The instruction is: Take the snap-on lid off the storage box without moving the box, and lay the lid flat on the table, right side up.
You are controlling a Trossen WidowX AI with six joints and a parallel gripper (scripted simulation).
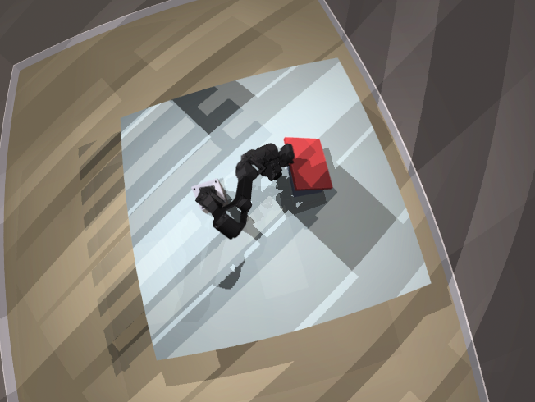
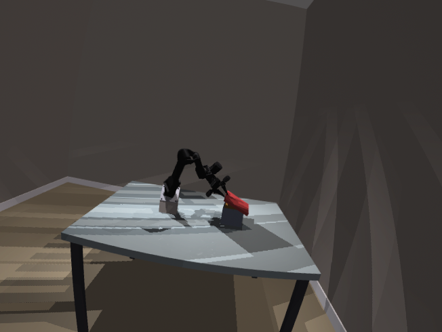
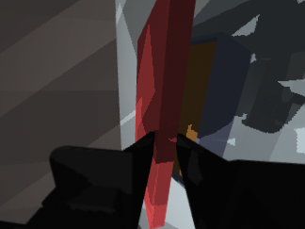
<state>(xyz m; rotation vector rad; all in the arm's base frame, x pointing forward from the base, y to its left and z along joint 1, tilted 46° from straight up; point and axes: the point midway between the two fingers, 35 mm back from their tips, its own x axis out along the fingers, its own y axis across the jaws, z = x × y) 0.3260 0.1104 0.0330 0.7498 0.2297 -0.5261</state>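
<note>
The red lid is 7 cm ahead of my gripper tip and 3 cm below it. Round my gripper tip: dark storage box: 6 cm ahead, 11 cm below.
</note>
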